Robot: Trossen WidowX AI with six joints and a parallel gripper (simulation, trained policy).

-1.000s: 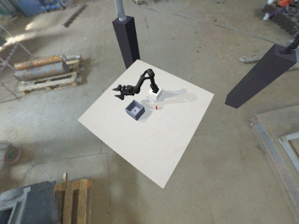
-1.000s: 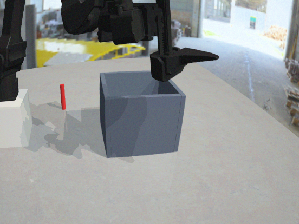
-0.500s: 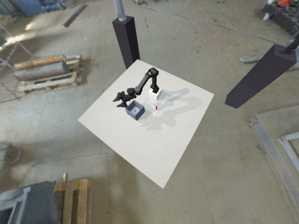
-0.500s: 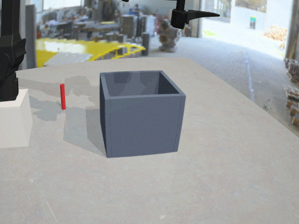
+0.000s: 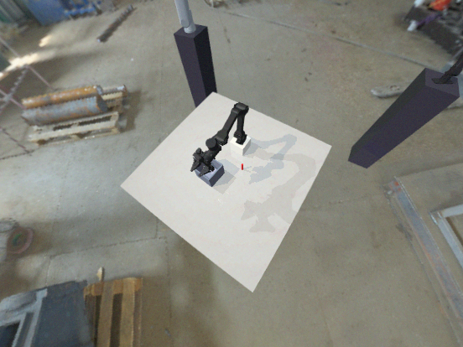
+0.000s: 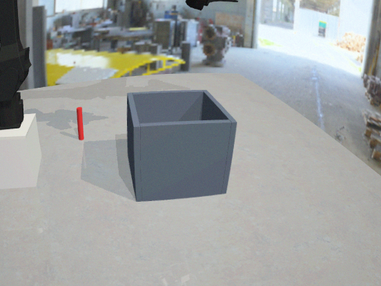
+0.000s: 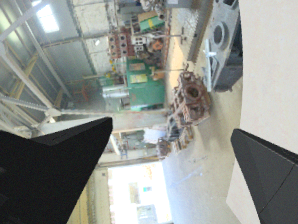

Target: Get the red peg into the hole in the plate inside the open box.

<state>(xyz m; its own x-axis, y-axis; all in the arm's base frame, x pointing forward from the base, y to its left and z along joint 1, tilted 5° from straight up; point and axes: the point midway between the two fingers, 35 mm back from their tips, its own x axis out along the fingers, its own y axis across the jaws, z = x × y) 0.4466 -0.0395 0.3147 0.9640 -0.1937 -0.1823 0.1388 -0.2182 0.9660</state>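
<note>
My gripper tip is now 350 mm above the red peg, 330 mm past it and 140 mm to the right of it. The rest, counted from my gripper tip: pale plate 340 mm below, 170 mm behind, 70 mm to the right.
</note>
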